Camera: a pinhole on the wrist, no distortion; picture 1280 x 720 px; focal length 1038.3 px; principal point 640.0 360.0 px. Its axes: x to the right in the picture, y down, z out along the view. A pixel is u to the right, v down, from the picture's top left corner.
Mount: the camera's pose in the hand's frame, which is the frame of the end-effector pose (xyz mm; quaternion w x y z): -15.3 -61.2 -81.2 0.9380 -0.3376 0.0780 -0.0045
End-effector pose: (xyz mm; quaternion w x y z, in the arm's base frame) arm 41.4 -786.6 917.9 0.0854 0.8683 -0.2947 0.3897
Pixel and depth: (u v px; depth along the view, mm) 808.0 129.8 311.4
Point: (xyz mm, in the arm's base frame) 159.6 -961.1 841.7
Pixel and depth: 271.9 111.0 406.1
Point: 112.3 -967.5 628.9
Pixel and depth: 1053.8 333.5 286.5
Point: 130.9 -983.6 926.3
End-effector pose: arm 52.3 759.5 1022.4 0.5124 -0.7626 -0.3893 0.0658
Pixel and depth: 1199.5 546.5 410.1
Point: 283.2 1001.6 828.2
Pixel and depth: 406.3 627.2 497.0
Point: 86.2 829.0 598.6
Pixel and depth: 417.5 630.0 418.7
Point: 84.6 810.6 680.1
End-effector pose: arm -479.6 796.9 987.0 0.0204 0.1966 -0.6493 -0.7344
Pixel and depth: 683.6 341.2 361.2
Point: -627.2 941.0 1143.6
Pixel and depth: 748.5 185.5 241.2
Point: -575.7 891.7 1040.8
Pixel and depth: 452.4 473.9 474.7
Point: -596.3 1006.2 1289.5
